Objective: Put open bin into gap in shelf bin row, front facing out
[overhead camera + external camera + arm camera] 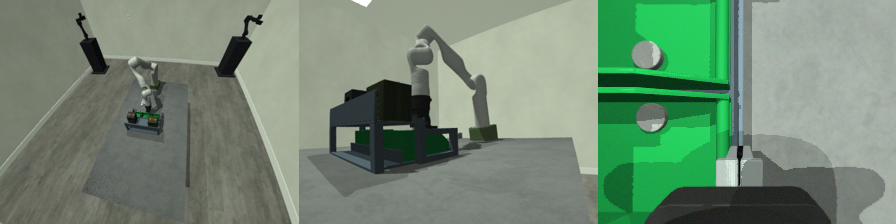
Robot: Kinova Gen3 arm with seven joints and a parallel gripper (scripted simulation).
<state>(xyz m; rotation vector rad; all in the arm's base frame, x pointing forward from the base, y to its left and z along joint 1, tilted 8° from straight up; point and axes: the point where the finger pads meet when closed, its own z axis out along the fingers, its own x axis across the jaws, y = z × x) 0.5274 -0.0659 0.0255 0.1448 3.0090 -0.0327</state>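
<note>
The blue-grey edge strip lies 30 mm below my hand.
</note>
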